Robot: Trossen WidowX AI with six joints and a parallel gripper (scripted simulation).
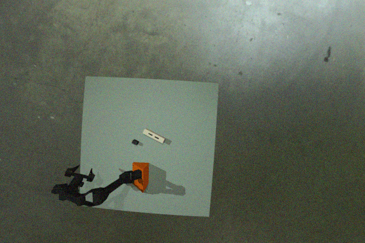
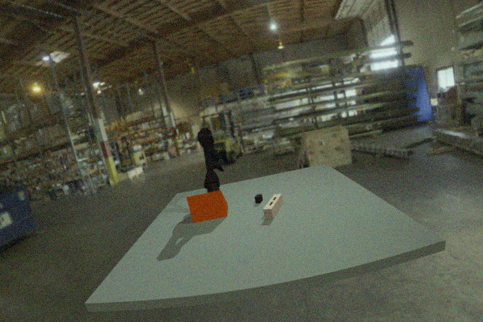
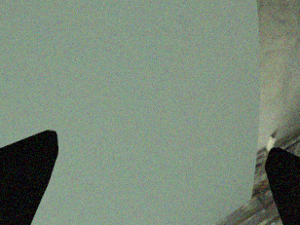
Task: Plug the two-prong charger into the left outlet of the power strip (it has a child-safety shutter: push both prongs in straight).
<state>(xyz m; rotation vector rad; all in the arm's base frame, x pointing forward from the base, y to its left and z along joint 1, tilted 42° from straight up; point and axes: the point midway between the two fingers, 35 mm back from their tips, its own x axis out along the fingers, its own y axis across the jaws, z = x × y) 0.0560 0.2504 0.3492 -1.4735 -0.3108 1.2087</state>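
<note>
My gripper tip is 330 mm to the left of the dark two-prong charger, 180 mm short of it and 170 mm above it.
</note>
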